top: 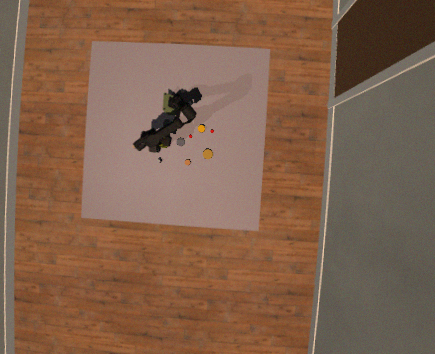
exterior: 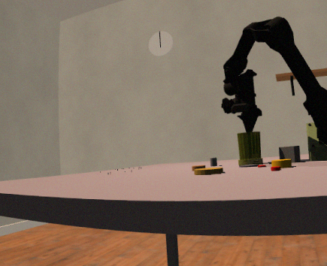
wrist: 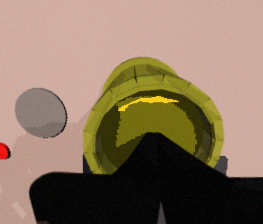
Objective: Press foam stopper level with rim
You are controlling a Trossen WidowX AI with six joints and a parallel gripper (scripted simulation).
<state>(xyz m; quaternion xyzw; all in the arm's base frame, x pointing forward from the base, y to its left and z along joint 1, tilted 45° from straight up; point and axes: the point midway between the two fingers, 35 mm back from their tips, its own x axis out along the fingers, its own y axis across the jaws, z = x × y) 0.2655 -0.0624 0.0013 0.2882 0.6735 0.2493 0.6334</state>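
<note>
The foam stopper is 4 cm below my hand. Also, from my hand: grey block (14 cm behind, 11 cm below, 6 cm to the left); grey disc (13 cm below, 12 cm to the left, 1 cm behind); small grey cylinder (14 cm ahead, 12 cm below, 1 cm to the right).
</note>
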